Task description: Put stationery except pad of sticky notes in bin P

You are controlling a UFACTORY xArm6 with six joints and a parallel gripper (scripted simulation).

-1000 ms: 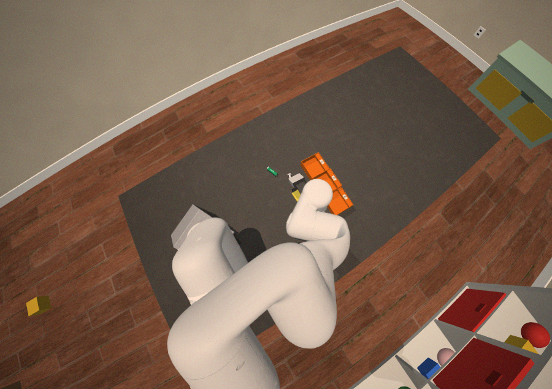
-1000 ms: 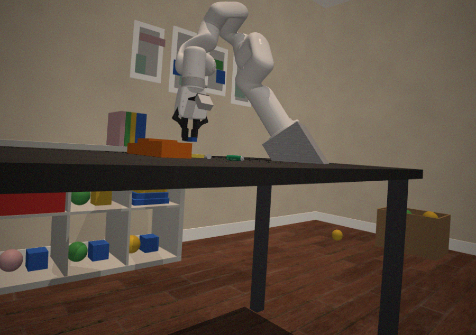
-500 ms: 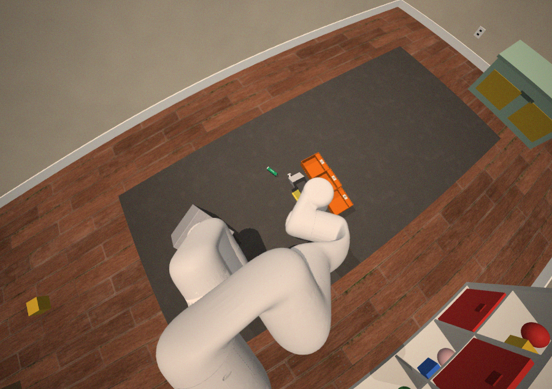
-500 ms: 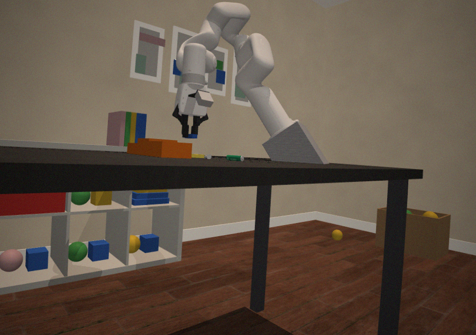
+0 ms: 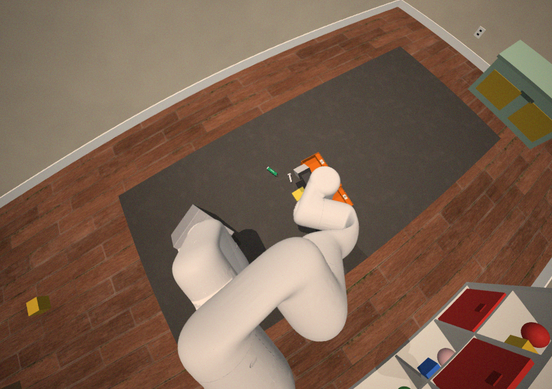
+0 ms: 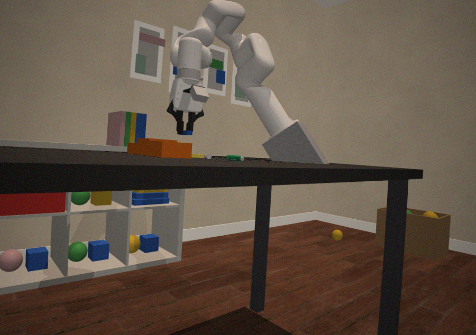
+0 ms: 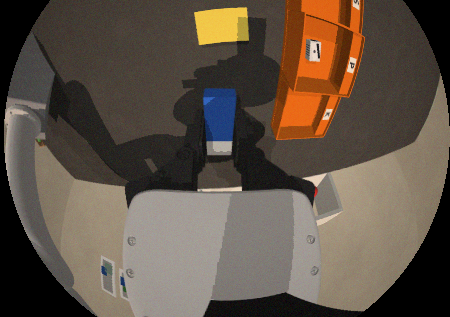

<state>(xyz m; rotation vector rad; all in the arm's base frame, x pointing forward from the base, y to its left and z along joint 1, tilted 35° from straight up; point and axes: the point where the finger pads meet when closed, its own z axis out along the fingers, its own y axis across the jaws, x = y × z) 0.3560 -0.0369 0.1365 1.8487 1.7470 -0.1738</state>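
Right now my hand is 120 mm short of the orange bin, 50 mm to the right of it and 70 mm above it. Round my hand: sticky notes pad 10 mm ahead, 80 mm to the left, 90 mm below; eraser 10 mm to the right, 20 mm below; white item 110 mm ahead, 50 mm to the left, 80 mm below.
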